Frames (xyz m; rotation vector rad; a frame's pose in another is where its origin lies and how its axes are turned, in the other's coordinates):
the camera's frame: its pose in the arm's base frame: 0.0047 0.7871 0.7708 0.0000 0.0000 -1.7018
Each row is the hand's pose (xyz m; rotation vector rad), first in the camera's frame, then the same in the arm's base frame.
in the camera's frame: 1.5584 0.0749 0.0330 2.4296 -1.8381 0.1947
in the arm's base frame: -0.1246 -0.7677 0.8038 0.2155 -2.9792 0.0259
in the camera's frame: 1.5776 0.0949 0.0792 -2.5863 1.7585 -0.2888
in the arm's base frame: -0.1073 -0.7894 0.8500 0.3672 -2.9756 0.1834
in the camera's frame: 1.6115 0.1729 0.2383 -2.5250 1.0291 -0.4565
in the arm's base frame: -0.0344 -0.8332 1.0091 -0.9936 2.8736 -0.7778
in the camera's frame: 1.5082 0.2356 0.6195 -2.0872 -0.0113 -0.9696
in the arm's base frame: 0.0413 -0.7390 1.3903 1.7037 -1.9218 1.7376
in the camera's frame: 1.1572 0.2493 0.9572 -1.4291 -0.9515 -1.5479
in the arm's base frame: 0.1007 -0.3928 1.7280 1.8394 -0.4962 1.9821
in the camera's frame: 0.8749 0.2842 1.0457 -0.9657 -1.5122 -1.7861
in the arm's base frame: 0.1722 -0.1174 1.8165 1.7668 0.2699 1.7699
